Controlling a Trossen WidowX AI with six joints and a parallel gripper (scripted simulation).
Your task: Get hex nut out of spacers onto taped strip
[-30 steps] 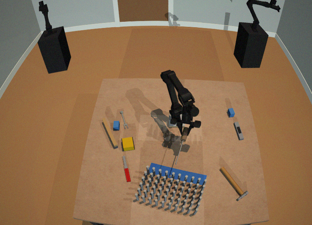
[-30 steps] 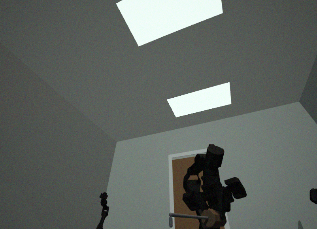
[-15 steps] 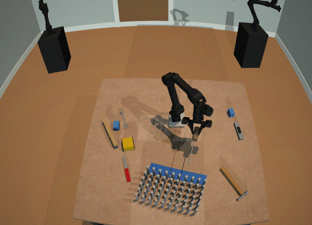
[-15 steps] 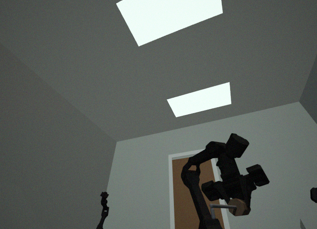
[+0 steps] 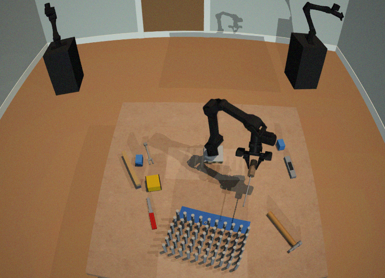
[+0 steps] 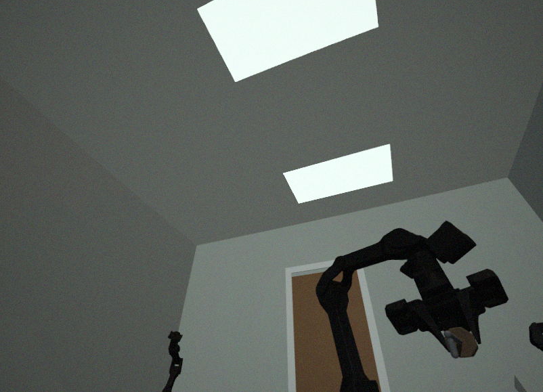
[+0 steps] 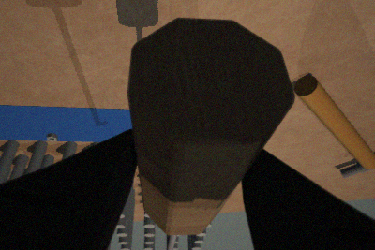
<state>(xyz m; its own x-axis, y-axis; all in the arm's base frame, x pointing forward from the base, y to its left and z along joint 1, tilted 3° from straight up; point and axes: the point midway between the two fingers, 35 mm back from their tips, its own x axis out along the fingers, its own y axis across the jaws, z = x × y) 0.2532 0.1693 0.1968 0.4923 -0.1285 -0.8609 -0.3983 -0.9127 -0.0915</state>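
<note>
Now: the hook tool 9 cm ahead of my gripper tip, 4 cm to the right of it and 1 cm below it. Also, from my gripper tip: grey bar (31 cm to the left, 18 cm below, 9 cm behind); blue taped strip (21 cm to the right, 19 cm below, 18 cm ahead); hex nut (26 cm to the right, 19 cm below, 18 cm ahead).
</note>
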